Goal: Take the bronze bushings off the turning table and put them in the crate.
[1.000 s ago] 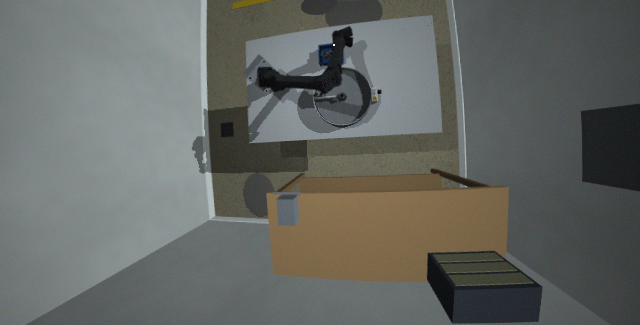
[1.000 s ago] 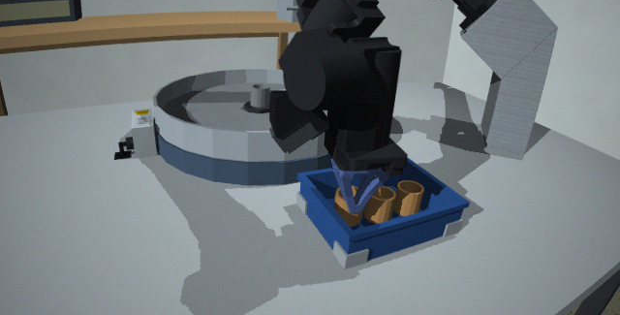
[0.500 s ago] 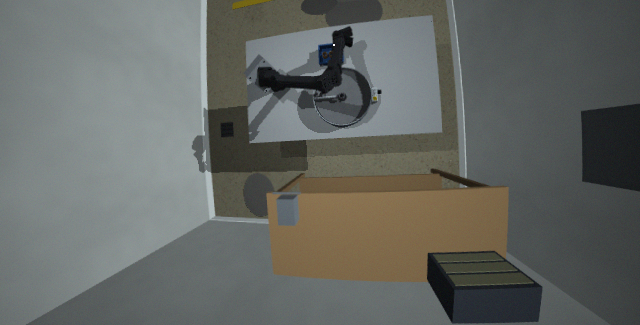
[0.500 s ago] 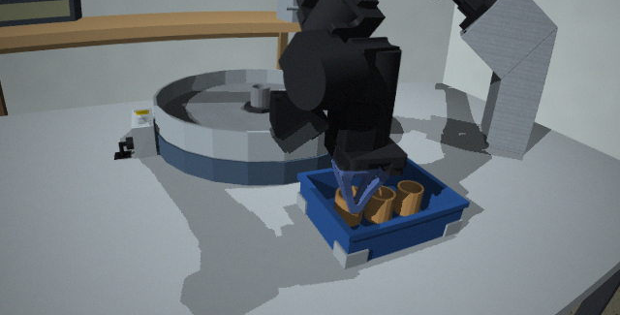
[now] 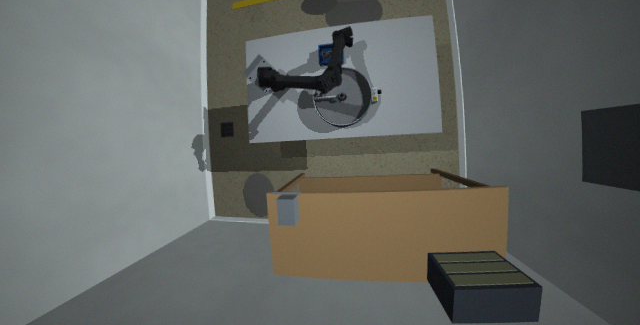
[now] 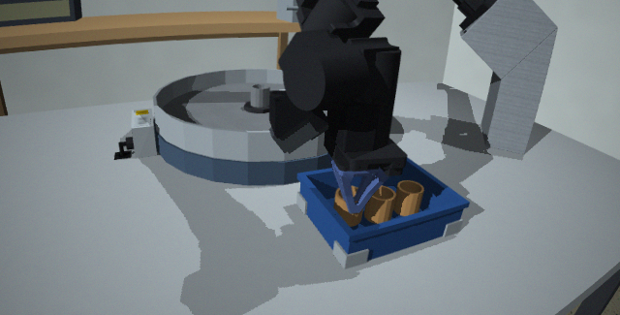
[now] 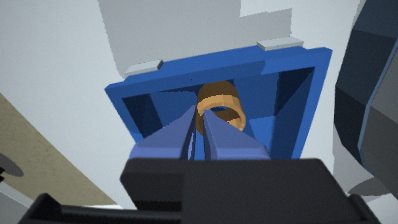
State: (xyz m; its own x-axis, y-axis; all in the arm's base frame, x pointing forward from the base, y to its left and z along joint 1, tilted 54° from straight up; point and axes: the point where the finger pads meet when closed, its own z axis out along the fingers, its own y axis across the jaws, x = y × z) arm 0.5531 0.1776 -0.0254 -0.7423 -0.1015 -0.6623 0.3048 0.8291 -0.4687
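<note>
Right now my hand is 60 mm past the crate and 20 mm above it. Also, from my hand: turning table: 60 mm behind, 350 mm to the right, 10 mm above.
</note>
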